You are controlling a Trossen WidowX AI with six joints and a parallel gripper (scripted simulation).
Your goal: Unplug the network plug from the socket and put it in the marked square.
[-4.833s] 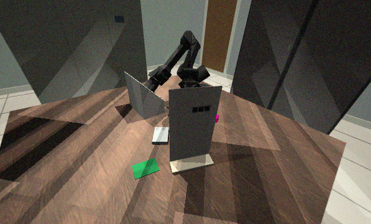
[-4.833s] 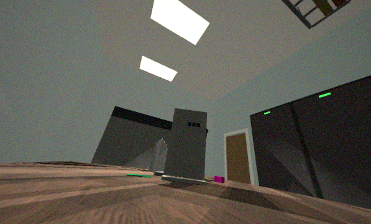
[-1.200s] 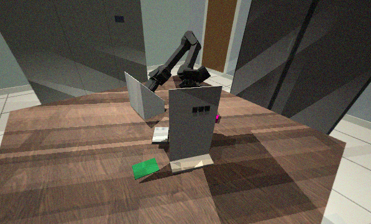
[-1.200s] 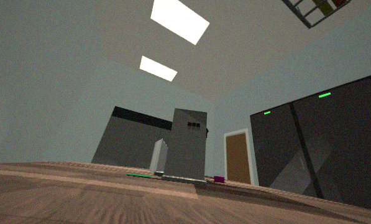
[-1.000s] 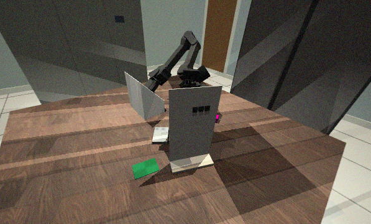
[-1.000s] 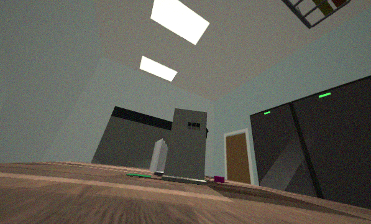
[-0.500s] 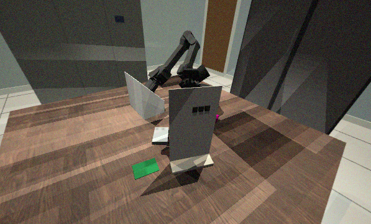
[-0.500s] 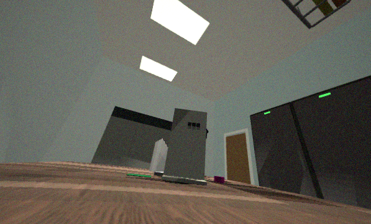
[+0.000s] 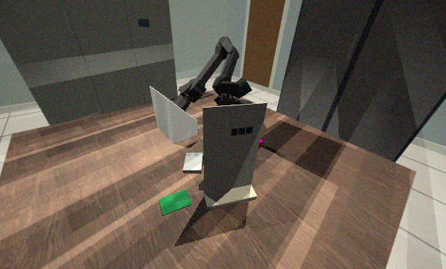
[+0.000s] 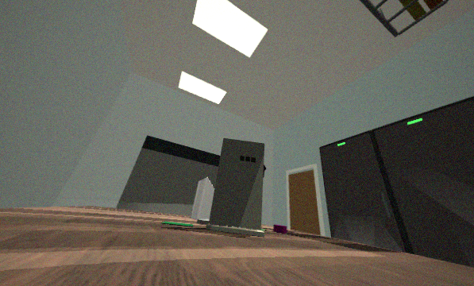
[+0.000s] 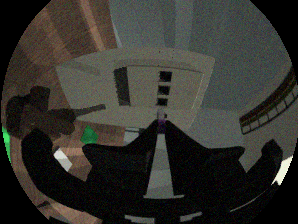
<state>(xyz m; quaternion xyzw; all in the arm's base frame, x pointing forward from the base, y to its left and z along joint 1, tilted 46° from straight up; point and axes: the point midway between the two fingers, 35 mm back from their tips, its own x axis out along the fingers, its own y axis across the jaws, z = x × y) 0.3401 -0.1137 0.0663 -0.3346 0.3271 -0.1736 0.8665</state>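
Right now my gripper tip is 13 cm past the green square, 16 cm to the right of it and 24 cm above it. Round my gripper tip: grey upright panel 7 cm ahead, 3 cm to the right, 9 cm below; plug 1 cm ahead; silver plate 14 cm behind, 4 cm to the right, 23 cm below.
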